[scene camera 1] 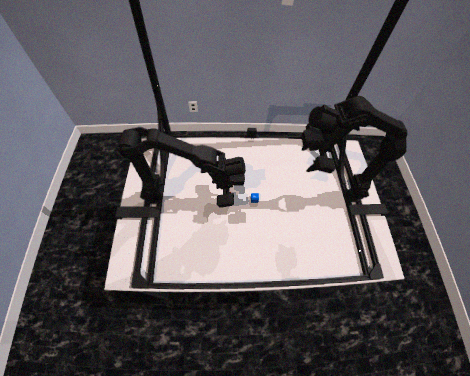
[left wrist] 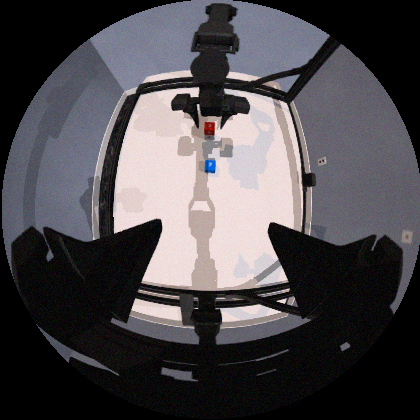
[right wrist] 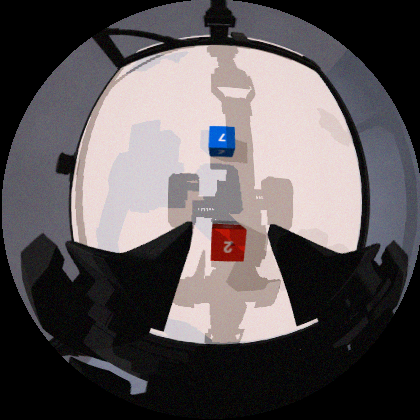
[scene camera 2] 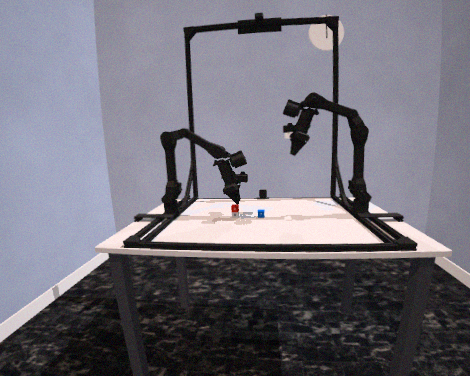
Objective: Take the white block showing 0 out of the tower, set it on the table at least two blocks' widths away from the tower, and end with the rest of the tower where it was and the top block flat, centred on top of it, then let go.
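Where they show: left gripper, fingertip midpoint: [scene camera 1: 304, 160] [left wrist: 216, 226] [scene camera 2: 292, 154]; right gripper, fingertip midpoint: [scene camera 1: 231, 193] [left wrist: 208, 127] [right wrist: 231, 228] [scene camera 2: 238, 202]; left arm's base at its link origin: [scene camera 1: 352, 195] [left wrist: 206, 300] [right wrist: 218, 38] [scene camera 2: 360, 211]; right arm's base at its link origin: [scene camera 1: 153, 197] [scene camera 2: 171, 212].
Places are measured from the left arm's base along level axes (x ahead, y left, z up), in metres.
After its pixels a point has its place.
Observation:
A red block showing 2 [scene camera 2: 235, 207] {y 0.027, x 0.587, z 0.032 m} [left wrist: 209, 128] {y 0.009, x 0.579, z 0.038 m} [right wrist: 228, 243] {y 0.011, x 0.589, z 0.038 m} sits on the white block [scene camera 2: 235, 214] {y 0.027, x 0.588, z -0.002 m} [left wrist: 209, 137] {y 0.008, x 0.574, z -0.007 m}, which stands on the table. The white block's digit is too small to read. The blue block showing 7 [scene camera 1: 255, 198] {y 0.013, x 0.467, z 0.010 m} [scene camera 2: 261, 213] {y 0.019, x 0.466, z 0.001 m} [left wrist: 210, 166] {y 0.001, x 0.462, z 0.010 m} [right wrist: 222, 137] {y 0.004, x 0.470, z 0.010 m} stands apart on the table, to the right of that pair in scene camera 2. My right gripper [scene camera 2: 238, 201] {y 0.011, x 0.571, z 0.053 m} [right wrist: 231, 228] {y 0.011, x 0.571, z 0.053 m} is open and empty just above the red block; in scene camera 1 the arm hides the pair. My left gripper [scene camera 1: 308, 159] {y -0.001, x 0.323, z 0.270 m} [scene camera 2: 293, 153] {y -0.001, x 0.323, z 0.270 m} [left wrist: 216, 226] {y -0.001, x 0.323, z 0.270 m} is open and empty, high above the table.
The white table [scene camera 1: 220, 250] {y 0.231, x 0.620, z -0.019 m} [scene camera 2: 280, 234] {y 0.230, x 0.392, z -0.019 m} is edged by a black rail frame [scene camera 1: 260, 284] {y 0.370, x 0.471, z 0.000 m} [scene camera 2: 270, 246] {y 0.379, x 0.435, z -0.001 m}. Black uprights [scene camera 2: 189, 100] {y -0.342, x 0.887, z 0.594 m} [scene camera 2: 335, 90] {y -0.348, x 0.032, z 0.614 m} rise at the back on both sides. Arm shadows cross the table around the blocks.

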